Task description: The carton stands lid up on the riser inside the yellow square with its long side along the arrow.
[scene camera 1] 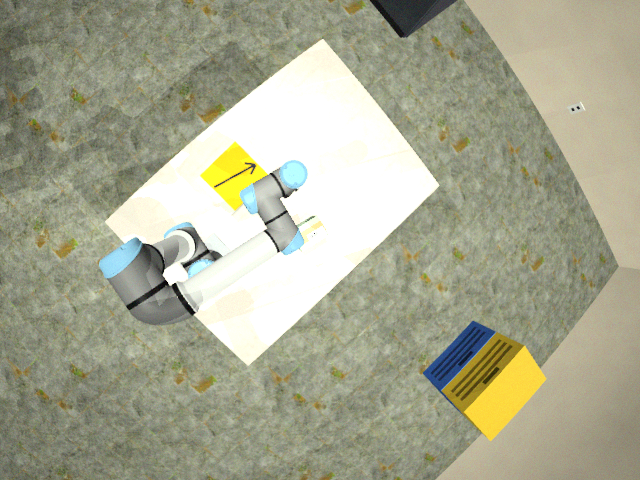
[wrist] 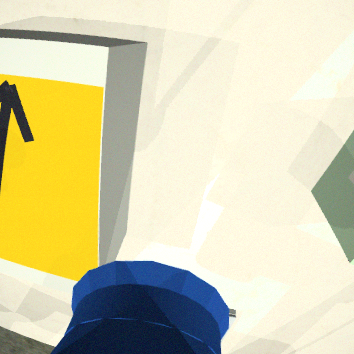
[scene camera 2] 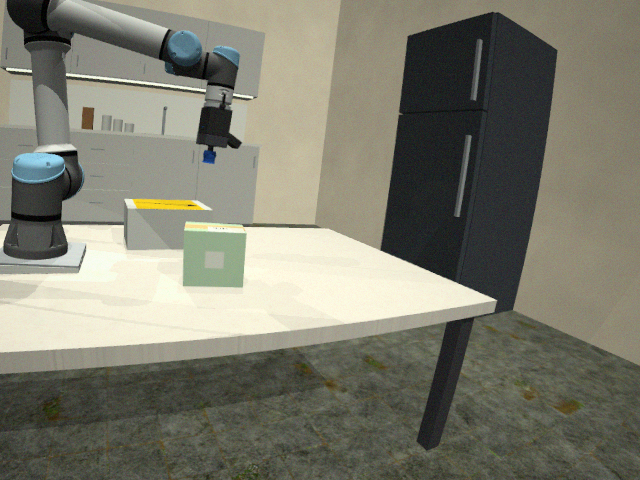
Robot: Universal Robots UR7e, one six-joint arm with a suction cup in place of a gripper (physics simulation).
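The green carton (scene camera 1: 315,234) (scene camera 2: 214,245) (wrist: 336,192) stands on the table, apart from the riser. Its top shows an orange strip and a white label; a grey patch is on one side. The arm partly hides it in scene camera 1, and only an edge part shows in the wrist view. The grey riser (scene camera 2: 155,227) (wrist: 119,150) has a yellow square (scene camera 1: 227,164) (scene camera 2: 147,204) (wrist: 55,200) with a black arrow (scene camera 1: 235,175) (wrist: 22,115) on top; no carton is on it. My blue suction cup (scene camera 2: 208,157) (wrist: 150,295) is off and holds nothing, in the air above table and riser height.
The arm's base plate (scene camera 2: 74,258) is fixed on the white table (scene camera 1: 361,170) (scene camera 2: 336,289). A dark fridge (scene camera 1: 408,15) (scene camera 2: 434,170) stands beyond the table. A blue and yellow box-shaped object (scene camera 1: 504,395) is on the floor. Grey cabinets (scene camera 2: 227,186) line the back wall.
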